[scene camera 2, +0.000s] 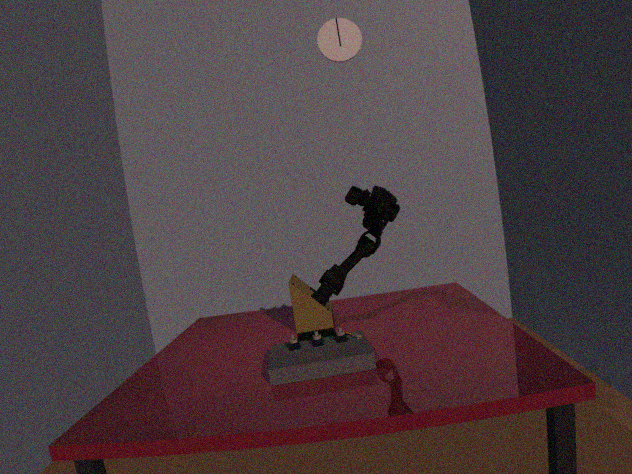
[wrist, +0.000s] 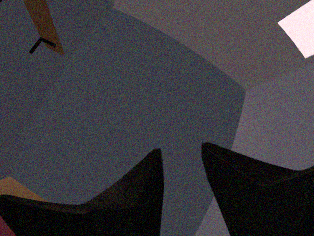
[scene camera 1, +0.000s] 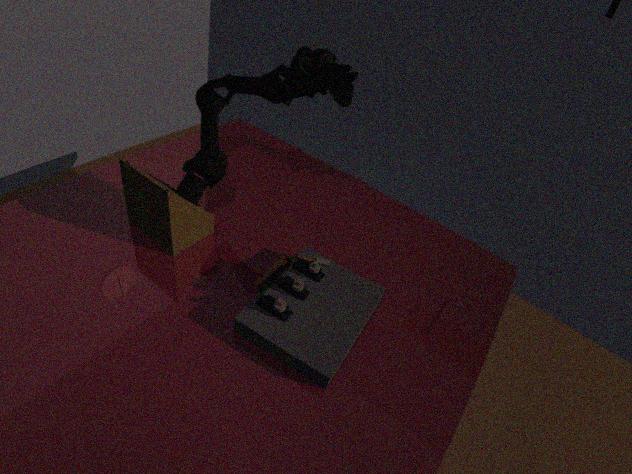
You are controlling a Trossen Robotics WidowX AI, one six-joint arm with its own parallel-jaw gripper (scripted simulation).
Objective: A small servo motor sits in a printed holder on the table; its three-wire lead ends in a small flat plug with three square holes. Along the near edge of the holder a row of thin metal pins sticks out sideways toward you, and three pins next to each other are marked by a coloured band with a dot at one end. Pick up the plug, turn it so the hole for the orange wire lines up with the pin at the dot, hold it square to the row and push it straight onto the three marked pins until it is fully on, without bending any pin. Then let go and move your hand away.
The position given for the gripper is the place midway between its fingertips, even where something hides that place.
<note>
In view: the gripper (scene camera 1: 354, 71).
The gripper is seen too in scene camera 2 (scene camera 2: 369, 191) and in the wrist view (wrist: 181, 153).
</note>
